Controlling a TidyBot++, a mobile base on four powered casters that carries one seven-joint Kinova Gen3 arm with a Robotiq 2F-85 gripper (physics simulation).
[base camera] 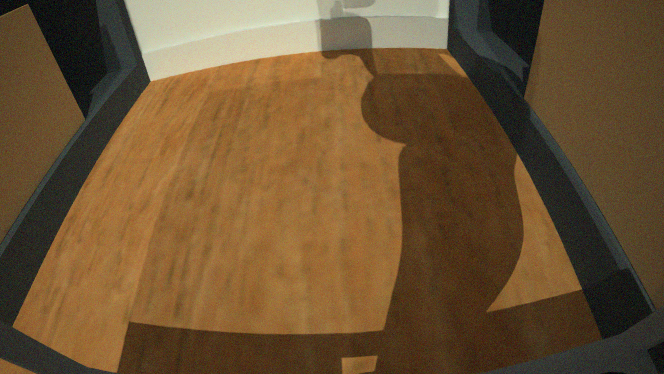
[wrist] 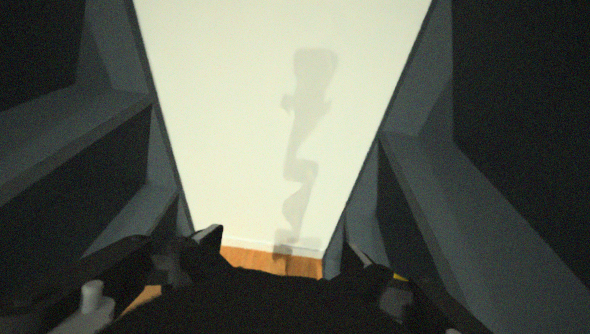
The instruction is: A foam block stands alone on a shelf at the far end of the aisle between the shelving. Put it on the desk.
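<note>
The foam block [wrist: 400,276] shows as a small yellow sliver low on the right in the wrist view, on the right-hand shelving. The right finger of my gripper hides most of it. My gripper [wrist: 282,247] is open, its two fingers wide apart at the bottom of the wrist view, with nothing between them. The block lies beyond and to the right of the right finger. The block does not show in the base camera view. The desk does not show in either view.
Dark shelving [base camera: 560,185] [wrist: 492,215] runs along the right side, and more shelving [base camera: 50,200] [wrist: 65,145] along the left. Brown boxes stand on the lower shelves, left [base camera: 35,125] and right [base camera: 600,125]. A white wall [base camera: 225,25] [wrist: 225,125] closes the aisle's end.
</note>
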